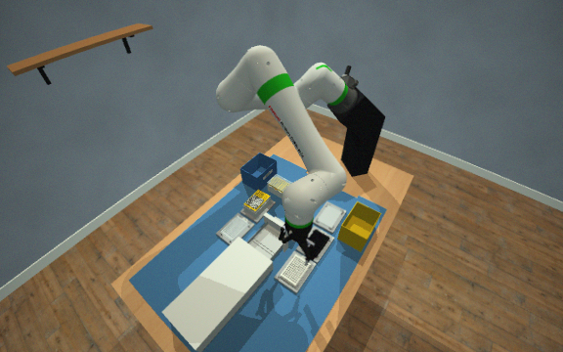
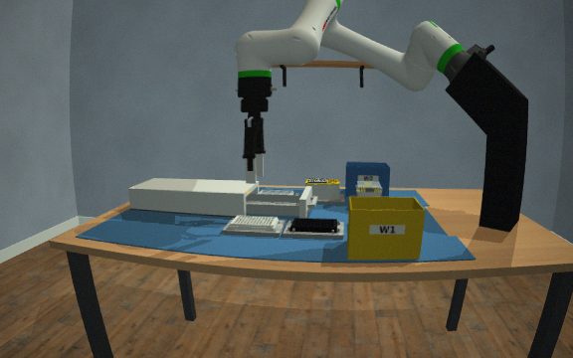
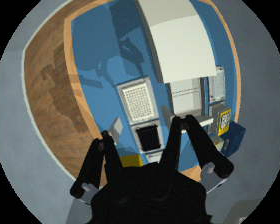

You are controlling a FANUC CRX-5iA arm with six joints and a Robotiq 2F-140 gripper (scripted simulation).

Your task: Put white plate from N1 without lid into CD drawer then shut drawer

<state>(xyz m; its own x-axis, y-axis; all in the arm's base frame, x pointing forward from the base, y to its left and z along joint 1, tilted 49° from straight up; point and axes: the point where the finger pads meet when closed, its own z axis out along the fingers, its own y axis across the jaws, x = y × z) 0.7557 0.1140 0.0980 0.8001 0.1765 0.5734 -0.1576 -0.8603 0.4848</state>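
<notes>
Right now my hand is 10 mm short of the grey nest N1 and 160 mm above it. Also, from my hand: yellow-topped tip box (250 mm behind, 330 mm to the right, 110 mm below); then yellow bin W1 (310 mm behind, 210 mm to the left, 130 mm below); then drawer (60 mm behind, 170 mm to the right, 140 mm below).
</notes>
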